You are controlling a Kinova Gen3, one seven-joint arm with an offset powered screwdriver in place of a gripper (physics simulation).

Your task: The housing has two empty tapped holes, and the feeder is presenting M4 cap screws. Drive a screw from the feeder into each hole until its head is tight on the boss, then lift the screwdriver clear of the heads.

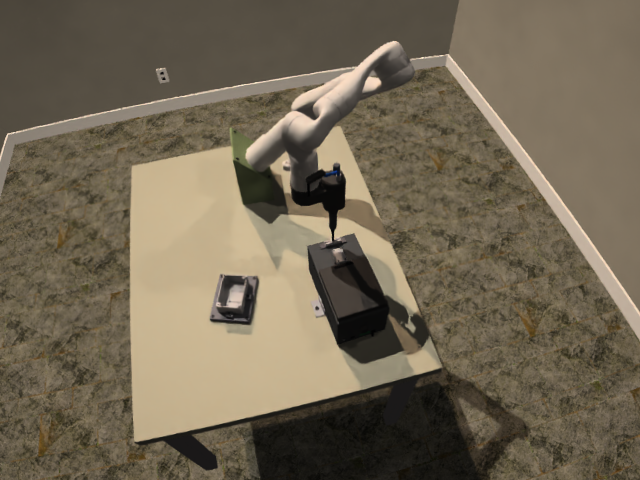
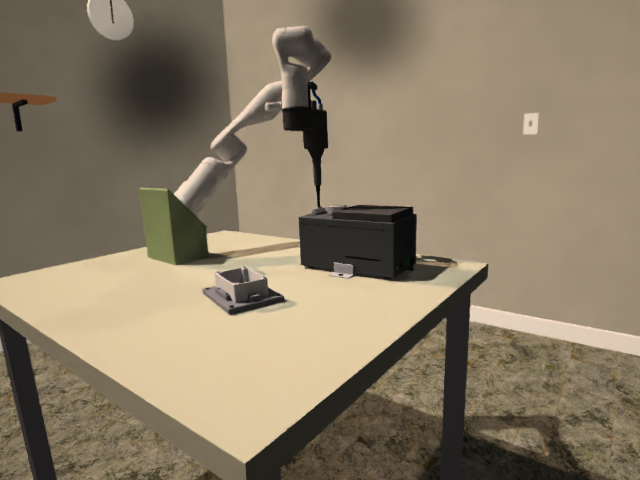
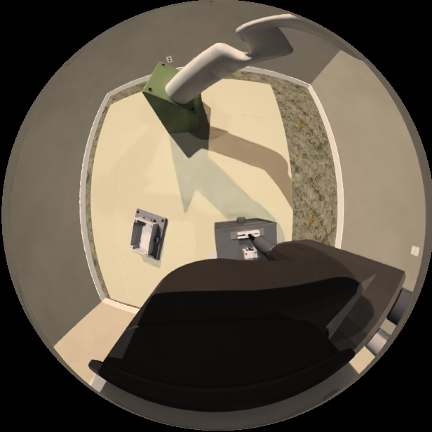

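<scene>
The screwdriver (image 1: 332, 238) (image 2: 318, 206) (image 3: 251, 236) points straight down. Its bit tip is at the light slotted strip (image 3: 241, 234) on top of the black feeder (image 1: 356, 297) (image 2: 347, 241) (image 3: 225, 245), near the feeder's end closest to the arm base. Whether the tip touches a screw or bears one is too small to tell. The light grey open-topped housing (image 1: 228, 310) (image 2: 250, 291) (image 3: 154, 241) sits on a dark plate (image 1: 253, 285) (image 2: 233, 309) (image 3: 163, 228) across the table, well apart from the screwdriver. Its tapped holes are too small to make out.
A green wedge-shaped mount (image 1: 254, 183) (image 2: 173, 227) (image 3: 167, 107) carries the arm at the back of the table (image 1: 180, 372) (image 2: 206, 372) (image 3: 120, 165). A small metal bracket (image 1: 317, 308) (image 2: 342, 270) stands at the feeder's side facing the housing. A raised dark lid (image 1: 353, 287) (image 2: 373, 212) covers part of the feeder's top.
</scene>
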